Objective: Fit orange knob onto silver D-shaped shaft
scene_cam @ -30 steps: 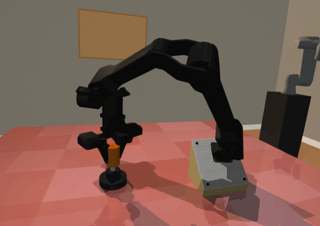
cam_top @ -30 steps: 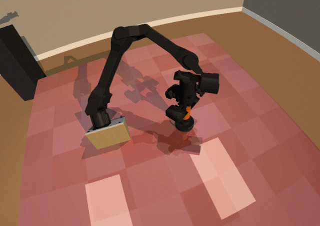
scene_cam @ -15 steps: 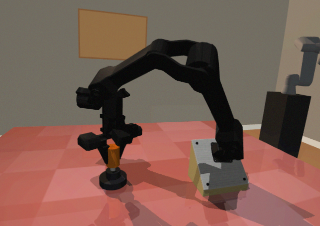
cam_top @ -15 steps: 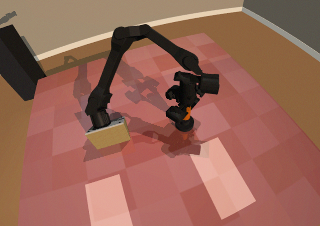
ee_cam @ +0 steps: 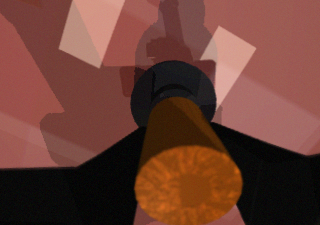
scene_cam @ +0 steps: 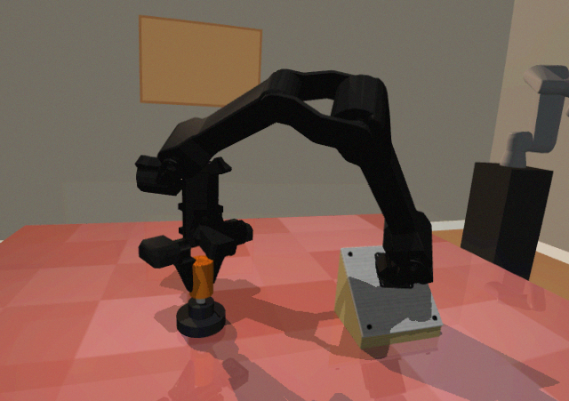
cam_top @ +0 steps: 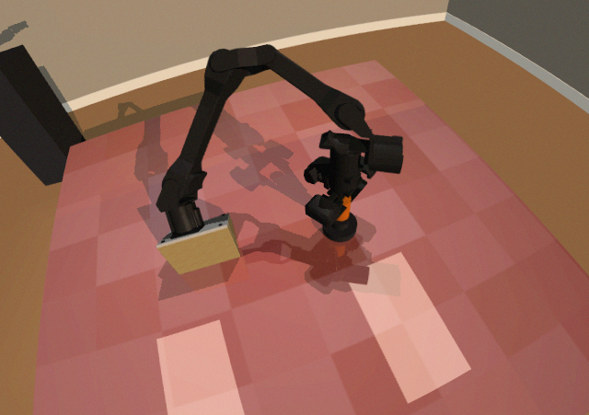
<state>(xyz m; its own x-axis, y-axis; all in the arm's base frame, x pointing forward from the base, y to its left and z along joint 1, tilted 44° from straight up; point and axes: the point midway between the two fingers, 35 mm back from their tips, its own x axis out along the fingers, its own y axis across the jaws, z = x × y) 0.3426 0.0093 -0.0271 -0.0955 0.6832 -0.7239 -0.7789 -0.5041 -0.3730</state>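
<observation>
Now: gripper tip 3 cm below the orange knob. Also, from my gripper tip: pedestal 4 cm below.
</observation>
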